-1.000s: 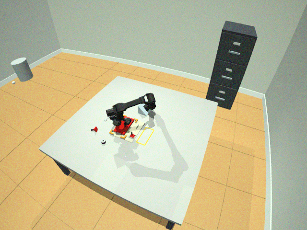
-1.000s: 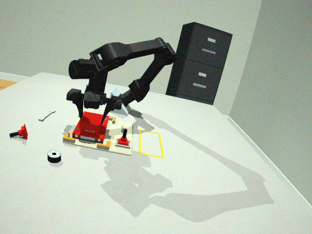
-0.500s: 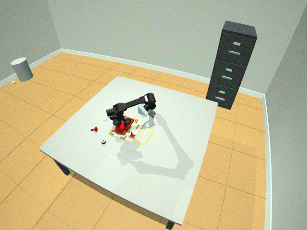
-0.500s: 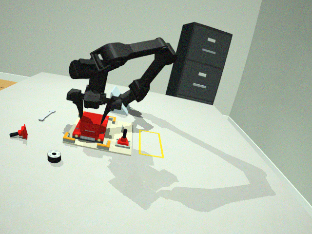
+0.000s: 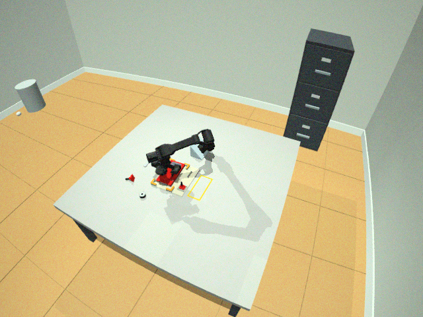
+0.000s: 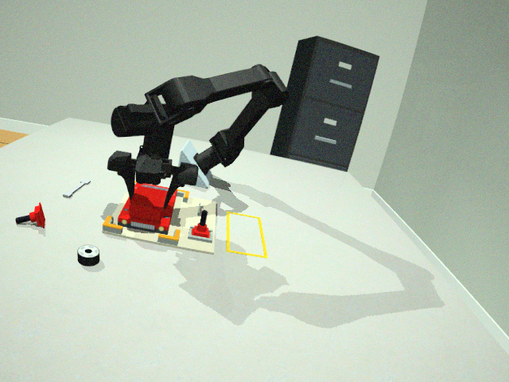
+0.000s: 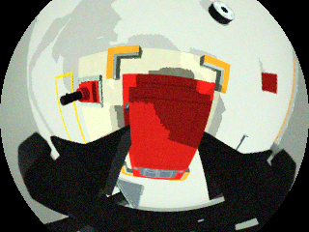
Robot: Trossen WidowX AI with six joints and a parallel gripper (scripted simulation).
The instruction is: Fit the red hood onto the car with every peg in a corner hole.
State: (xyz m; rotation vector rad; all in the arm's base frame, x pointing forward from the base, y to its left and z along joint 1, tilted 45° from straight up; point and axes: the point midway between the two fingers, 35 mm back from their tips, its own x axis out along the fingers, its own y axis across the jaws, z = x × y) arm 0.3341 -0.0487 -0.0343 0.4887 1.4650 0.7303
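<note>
Now: gripper tip 1 cm below the red hood. Round my gripper tip: black post 13 cm to the left, 2 cm ahead; then black wheel 19 cm ahead, 5 cm to the right, 3 cm below; then white engine block 1 cm below.
</note>
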